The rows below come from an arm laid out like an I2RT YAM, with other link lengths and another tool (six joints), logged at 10 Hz.
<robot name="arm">
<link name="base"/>
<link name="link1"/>
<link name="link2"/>
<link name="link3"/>
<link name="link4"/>
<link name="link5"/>
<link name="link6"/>
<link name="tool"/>
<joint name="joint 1" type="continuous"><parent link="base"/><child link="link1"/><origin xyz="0 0 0.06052" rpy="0 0 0"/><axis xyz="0 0 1"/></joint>
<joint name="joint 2" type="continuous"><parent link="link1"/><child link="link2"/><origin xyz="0.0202 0.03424 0.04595" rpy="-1.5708 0 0"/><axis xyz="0 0 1"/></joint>
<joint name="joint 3" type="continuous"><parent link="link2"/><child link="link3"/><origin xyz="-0.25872 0 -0.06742" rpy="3.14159 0 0"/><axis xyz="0 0 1"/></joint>
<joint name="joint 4" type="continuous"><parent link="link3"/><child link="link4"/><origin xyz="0.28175 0.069 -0.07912" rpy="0 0 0"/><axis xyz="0 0 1"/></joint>
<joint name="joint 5" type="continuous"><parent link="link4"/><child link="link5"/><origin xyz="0.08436 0.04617 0.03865" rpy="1.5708 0 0"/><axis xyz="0 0 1"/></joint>
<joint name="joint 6" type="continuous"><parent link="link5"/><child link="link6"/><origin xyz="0.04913 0 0.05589" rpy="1.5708 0 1.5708"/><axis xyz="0 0 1"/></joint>
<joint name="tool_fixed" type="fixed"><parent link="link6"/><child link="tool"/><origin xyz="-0.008 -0.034 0.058" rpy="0.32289 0 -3.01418"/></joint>
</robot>
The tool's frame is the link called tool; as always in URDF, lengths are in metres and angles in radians. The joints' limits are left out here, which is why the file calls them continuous.
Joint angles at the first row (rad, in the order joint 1, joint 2, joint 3, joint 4, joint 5, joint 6):
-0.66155, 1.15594, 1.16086, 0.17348, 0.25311, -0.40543
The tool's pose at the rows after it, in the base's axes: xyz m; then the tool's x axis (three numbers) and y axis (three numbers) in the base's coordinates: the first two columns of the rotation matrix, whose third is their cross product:
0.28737, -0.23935, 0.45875, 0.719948, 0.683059, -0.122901, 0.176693, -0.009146, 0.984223
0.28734, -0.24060, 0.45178, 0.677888, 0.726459, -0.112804, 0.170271, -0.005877, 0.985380
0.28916, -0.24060, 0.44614, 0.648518, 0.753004, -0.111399, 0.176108, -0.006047, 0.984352
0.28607, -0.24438, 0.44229, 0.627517, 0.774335, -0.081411, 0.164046, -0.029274, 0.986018
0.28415, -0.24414, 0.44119, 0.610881, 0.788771, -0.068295, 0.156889, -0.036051, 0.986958
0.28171, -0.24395, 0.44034, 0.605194, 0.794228, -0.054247, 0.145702, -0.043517, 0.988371
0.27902, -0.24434, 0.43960, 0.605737, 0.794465, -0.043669, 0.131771, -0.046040, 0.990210
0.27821, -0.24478, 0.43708, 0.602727, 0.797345, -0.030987, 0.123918, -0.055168, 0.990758
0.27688, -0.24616, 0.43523, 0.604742, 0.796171, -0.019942, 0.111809, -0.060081, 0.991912
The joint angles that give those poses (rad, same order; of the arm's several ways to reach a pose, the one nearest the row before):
-0.74657, 1.11281, 1.09056, 0.21519, 0.04017, -0.26081
-0.77005, 1.11344, 1.06583, 0.24055, -0.04062, -0.23467
-0.77906, 1.11673, 1.05351, 0.24784, -0.08742, -0.22466
-0.80153, 1.11675, 1.04333, 0.25089, -0.13291, -0.18643
-0.81128, 1.11179, 1.03563, 0.25434, -0.16191, -0.16781
-0.81741, 1.10460, 1.02495, 0.26228, -0.17329, -0.15074
-0.82337, 1.09835, 1.01182, 0.27919, -0.17707, -0.13754
-0.82569, 1.09586, 1.00049, 0.28885, -0.18102, -0.12371
-0.82962, 1.09529, 0.98881, 0.30691, -0.18041, -0.11131

